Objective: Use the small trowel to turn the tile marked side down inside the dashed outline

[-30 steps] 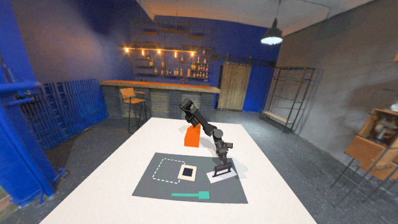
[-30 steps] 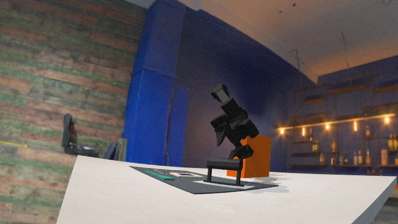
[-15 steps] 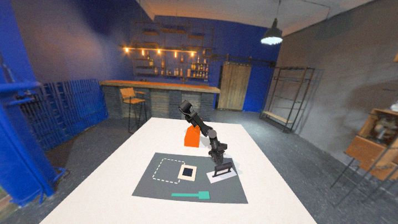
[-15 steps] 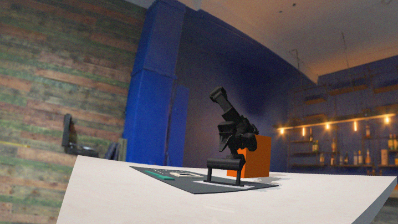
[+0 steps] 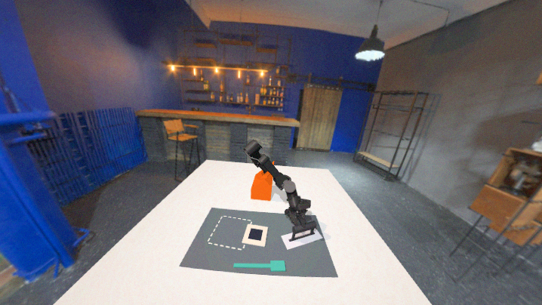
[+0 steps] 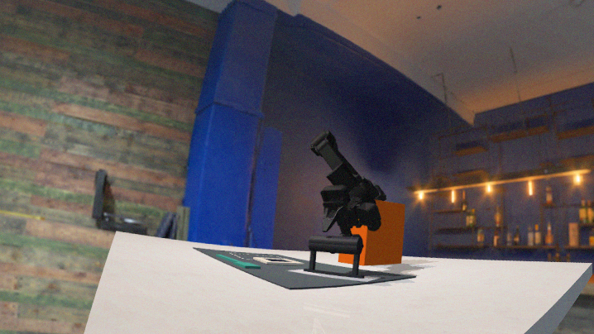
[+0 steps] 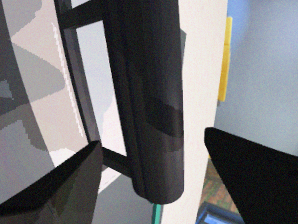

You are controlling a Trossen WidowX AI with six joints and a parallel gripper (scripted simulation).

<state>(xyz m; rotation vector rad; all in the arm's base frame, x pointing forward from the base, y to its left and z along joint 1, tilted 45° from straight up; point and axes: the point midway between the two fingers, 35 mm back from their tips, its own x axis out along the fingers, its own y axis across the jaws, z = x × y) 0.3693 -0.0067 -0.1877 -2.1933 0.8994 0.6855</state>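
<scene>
The trowel lies 40 mm below my gripper tip. The rest, counted from my gripper tip: dark grey mat: 180 mm to the right, 90 mm below, 20 mm behind; then tile: 210 mm to the right, 70 mm below, 30 mm behind; then teal spatula-shaped tool: 180 mm to the right, 120 mm ahead, 70 mm below.
</scene>
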